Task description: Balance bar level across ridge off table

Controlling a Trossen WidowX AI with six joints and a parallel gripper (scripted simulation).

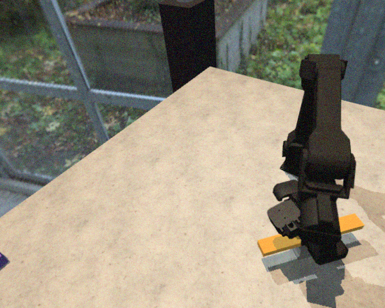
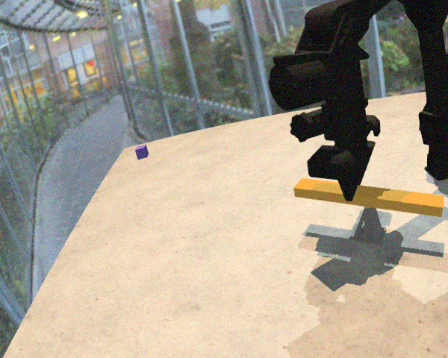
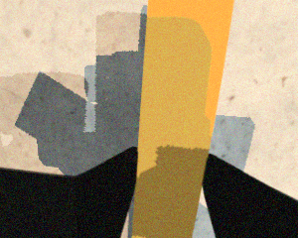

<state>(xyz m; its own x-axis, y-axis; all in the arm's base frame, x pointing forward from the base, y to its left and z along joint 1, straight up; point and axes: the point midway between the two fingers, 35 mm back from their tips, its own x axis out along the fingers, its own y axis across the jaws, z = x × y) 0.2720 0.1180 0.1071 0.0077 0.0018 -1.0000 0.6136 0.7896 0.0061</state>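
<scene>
My gripper tip is 2 cm past the orange bar and 2 cm to the right of it. From my gripper tip the other things lie so: purple cube (47 cm ahead, 62 cm to the right, 6 cm below).
</scene>
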